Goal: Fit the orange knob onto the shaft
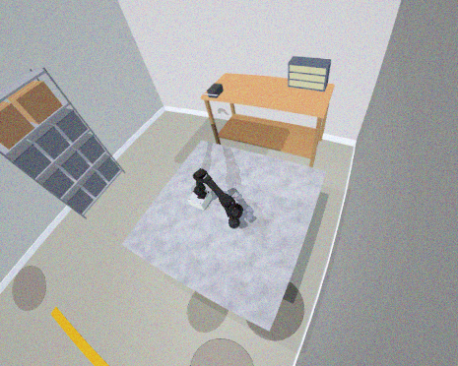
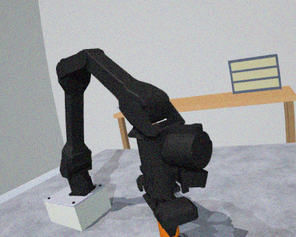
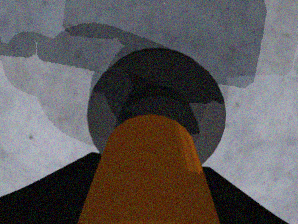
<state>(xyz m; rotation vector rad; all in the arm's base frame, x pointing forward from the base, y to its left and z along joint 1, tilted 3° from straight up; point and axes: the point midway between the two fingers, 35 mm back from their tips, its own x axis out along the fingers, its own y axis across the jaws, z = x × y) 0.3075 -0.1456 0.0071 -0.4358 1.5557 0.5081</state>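
Now: the orange knob 20 mm above my gripper tip. Also, from my gripper tip: round dark pedestal (40 mm below).
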